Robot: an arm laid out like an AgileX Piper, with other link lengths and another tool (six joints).
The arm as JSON. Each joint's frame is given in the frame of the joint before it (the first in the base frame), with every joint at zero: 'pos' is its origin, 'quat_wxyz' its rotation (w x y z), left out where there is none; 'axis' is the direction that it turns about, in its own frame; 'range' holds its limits. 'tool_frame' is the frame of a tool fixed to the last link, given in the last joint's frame.
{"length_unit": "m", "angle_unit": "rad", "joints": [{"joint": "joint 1", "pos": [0.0, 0.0, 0.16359], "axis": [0.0, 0.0, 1.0], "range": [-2.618, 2.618]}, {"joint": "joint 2", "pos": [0.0, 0.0, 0.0], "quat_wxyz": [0.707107, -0.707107, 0.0, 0.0], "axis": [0.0, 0.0, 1.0], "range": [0.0, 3.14]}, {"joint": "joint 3", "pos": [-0.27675, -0.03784, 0.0], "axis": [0.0, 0.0, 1.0], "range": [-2.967, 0.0]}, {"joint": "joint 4", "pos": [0.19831, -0.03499, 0.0], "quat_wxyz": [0.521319, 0.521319, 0.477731, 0.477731], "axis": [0.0, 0.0, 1.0], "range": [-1.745, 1.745]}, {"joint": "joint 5", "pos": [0.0, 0.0, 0.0], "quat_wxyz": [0.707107, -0.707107, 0.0, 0.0], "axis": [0.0, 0.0, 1.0], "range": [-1.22, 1.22]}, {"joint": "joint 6", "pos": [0.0, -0.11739, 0.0], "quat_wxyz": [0.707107, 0.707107, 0.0, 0.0], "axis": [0.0, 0.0, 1.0], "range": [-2.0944, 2.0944]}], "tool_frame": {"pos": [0.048, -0.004, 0.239], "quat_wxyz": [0.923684, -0.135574, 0.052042, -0.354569]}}
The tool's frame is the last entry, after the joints.
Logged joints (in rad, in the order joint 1, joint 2, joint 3, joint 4, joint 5, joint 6), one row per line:
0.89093, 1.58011, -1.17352, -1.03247, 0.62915, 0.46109
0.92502, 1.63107, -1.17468, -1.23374, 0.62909, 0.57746
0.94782, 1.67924, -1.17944, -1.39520, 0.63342, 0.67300
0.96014, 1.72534, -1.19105, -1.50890, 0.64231, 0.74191
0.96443, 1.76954, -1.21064, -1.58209, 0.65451, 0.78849
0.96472, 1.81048, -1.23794, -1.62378, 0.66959, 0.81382
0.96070, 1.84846, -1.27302, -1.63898, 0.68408, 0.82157
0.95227, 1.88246, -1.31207, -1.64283, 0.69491, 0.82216
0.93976, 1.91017, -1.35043, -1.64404, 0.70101, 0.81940
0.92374, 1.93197, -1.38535, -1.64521, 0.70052, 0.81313
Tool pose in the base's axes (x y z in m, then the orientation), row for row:
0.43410, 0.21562, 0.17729, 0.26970, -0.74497, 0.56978, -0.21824
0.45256, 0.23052, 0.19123, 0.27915, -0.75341, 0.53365, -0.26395
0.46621, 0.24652, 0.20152, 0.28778, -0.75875, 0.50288, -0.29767
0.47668, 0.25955, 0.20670, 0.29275, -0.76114, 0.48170, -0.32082
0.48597, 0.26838, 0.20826, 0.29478, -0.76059, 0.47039, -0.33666
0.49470, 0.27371, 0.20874, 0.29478, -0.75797, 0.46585, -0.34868
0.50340, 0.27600, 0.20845, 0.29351, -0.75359, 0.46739, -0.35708
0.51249, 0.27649, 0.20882, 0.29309, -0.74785, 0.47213, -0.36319
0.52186, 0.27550, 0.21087, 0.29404, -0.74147, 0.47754, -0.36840
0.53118, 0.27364, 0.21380, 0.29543, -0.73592, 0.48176, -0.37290
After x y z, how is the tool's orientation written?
As a quaternion, w x y z.
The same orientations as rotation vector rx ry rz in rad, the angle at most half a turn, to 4 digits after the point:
-2.0079, 1.5357, -0.5882
-2.0209, 1.4315, -0.7080
-2.0264, 1.3431, -0.7950
-2.0278, 1.2833, -0.8547
-2.0242, 1.2519, -0.8960
-2.0173, 1.2398, -0.9280
-2.0069, 1.2447, -0.9509
-1.9920, 1.2576, -0.9674
-1.9741, 1.2714, -0.9808
-1.9579, 1.2817, -0.9921

